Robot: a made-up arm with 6 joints.
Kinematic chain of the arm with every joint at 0, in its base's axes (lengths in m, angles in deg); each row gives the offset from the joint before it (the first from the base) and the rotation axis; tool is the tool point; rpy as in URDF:
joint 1: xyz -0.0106 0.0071 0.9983 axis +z
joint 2: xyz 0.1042 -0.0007 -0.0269 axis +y
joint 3: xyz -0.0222 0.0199 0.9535 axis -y
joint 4: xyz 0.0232 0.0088 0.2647 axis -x
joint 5: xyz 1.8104 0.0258 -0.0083 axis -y
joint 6: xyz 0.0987 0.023 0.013 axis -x
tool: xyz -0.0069 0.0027 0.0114 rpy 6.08 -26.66 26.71
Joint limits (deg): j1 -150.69..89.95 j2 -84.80..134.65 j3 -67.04..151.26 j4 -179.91..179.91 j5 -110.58..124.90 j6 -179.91..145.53
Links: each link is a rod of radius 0.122 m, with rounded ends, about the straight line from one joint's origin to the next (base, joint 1, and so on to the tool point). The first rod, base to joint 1, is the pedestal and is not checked.
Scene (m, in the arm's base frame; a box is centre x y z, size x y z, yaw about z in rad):
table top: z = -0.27
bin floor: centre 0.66 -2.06 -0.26 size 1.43 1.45 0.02 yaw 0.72
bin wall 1: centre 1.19 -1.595 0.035 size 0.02 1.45 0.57 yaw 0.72
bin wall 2: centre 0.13 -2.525 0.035 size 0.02 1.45 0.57 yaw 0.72
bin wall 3: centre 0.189 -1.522 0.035 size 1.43 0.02 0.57 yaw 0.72
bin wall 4: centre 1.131 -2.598 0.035 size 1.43 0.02 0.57 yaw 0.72
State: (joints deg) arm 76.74 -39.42 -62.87 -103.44 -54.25 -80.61
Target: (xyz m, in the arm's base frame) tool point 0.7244 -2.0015 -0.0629
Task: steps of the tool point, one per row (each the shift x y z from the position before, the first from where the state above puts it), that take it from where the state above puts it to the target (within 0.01 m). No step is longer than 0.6 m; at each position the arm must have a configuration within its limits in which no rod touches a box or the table.
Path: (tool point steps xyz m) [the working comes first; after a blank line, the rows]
Joints at the target: -71.76 61.01 0.12 -109.56 -42.66 -78.67
Straight joint move there: touches bin wall 1.

1: 0.3708 -0.0393 0.0048
2: 0.3666 -0.1406 -0.0049
3: 0.3339 -0.2435 -0.0158
4: 0.2708 -0.3391 -0.0267
5: 0.1793 -0.4187 -0.0385
6: 0.0633 -0.4723 -0.0499
7: -0.0693 -0.4922 -0.0621
8: -0.2080 -0.4731 -0.0734
9: -0.3407 -0.4130 -0.0851
10: -0.4547 -0.3142 -0.0957
11: 0.0131 -0.0396 -0.2673
12: 0.0004 -0.0012 -0.2843
13: -0.0135 0.0409 -0.2935

